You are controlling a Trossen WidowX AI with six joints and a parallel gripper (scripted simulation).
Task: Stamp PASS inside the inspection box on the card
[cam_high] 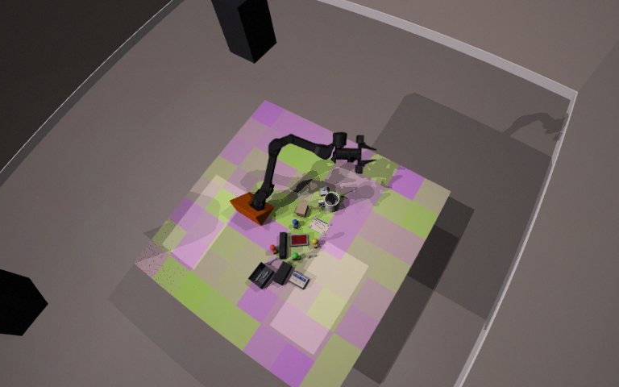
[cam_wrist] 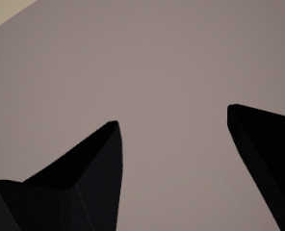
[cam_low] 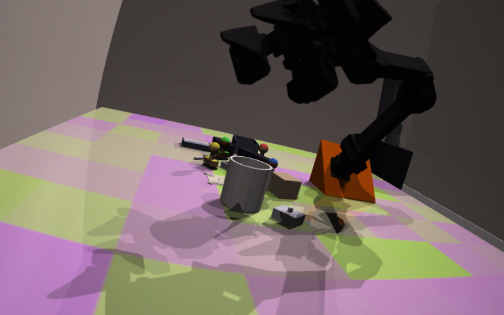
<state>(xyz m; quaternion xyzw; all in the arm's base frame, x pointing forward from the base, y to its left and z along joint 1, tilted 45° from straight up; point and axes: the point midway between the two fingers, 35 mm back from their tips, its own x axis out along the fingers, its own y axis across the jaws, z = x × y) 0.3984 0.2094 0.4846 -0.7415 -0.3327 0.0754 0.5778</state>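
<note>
The green-knobbed stamp is 80 mm behind my gripper tip, 600 mm to the right of it and 260 mm below it. Also, from my gripper tip: grey cup (110 mm behind, 260 mm to the right, 240 mm below); then grey box (190 mm behind, 210 mm to the right, 260 mm below); then card (90 mm behind, 390 mm to the right, 280 mm below).
</note>
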